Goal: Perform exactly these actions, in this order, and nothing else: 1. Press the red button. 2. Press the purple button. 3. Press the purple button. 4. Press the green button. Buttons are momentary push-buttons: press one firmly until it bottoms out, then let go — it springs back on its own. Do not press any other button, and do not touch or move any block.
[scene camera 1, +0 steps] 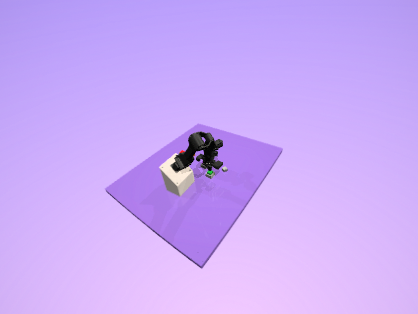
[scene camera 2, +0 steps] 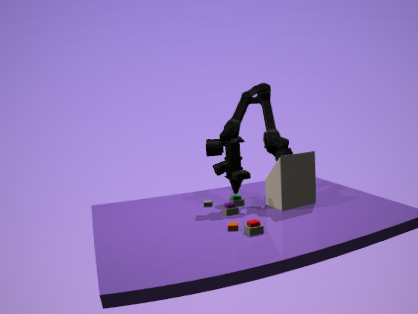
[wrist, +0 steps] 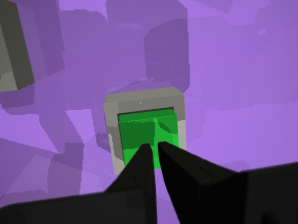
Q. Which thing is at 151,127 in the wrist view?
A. A green button.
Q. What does my gripper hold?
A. Nothing.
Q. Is my gripper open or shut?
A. Shut.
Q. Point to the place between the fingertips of my gripper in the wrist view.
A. At 154,151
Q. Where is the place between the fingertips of my gripper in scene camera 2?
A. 235,193
